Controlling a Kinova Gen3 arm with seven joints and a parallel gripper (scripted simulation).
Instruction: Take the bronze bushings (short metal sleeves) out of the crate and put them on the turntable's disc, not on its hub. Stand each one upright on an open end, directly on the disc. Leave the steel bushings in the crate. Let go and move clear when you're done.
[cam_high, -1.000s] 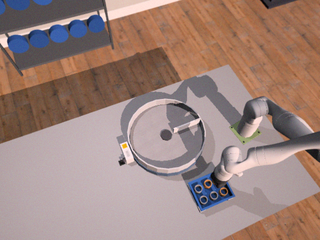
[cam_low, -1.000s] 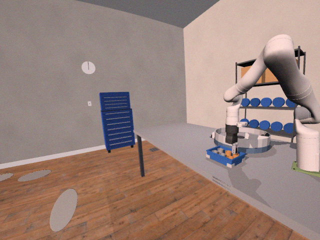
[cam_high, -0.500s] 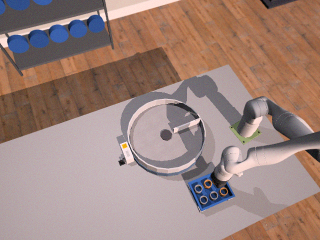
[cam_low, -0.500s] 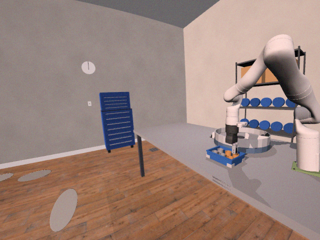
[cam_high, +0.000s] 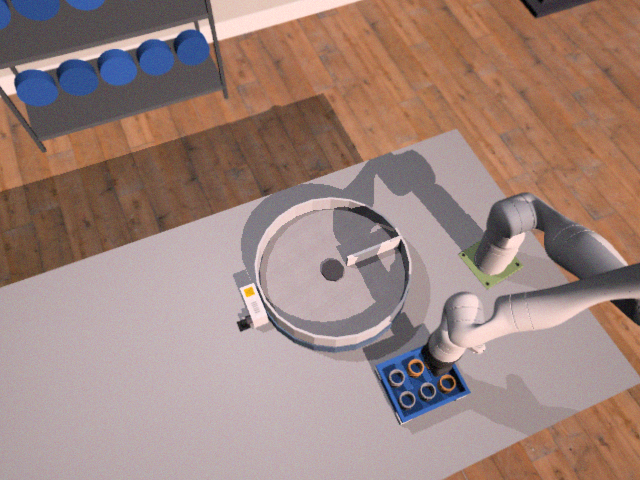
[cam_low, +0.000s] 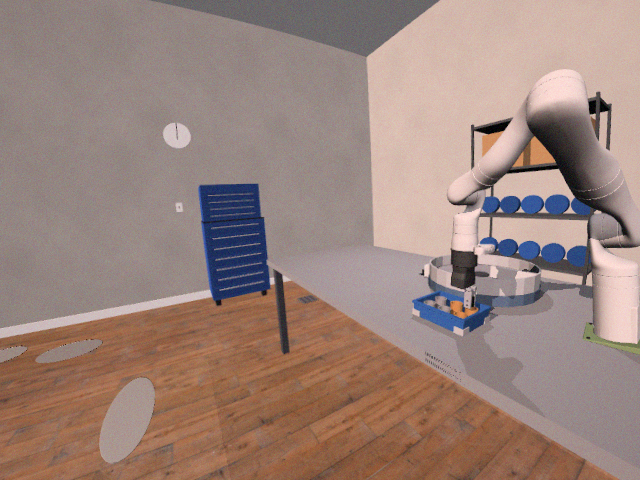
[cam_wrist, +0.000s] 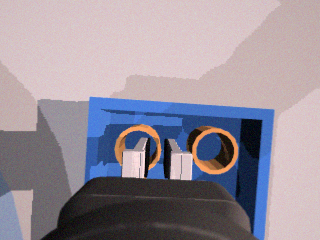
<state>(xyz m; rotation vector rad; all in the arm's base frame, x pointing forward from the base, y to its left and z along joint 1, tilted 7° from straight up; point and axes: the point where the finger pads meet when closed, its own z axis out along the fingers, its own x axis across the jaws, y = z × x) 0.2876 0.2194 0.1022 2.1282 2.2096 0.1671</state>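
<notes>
Right now the blue crate is 5 cm ahead of my hand, 2 cm to the left of it and 5 cm below it. The rest, counted from my hand: turntable disc 15 cm ahead, 34 cm to the right, 2 cm below.
</notes>
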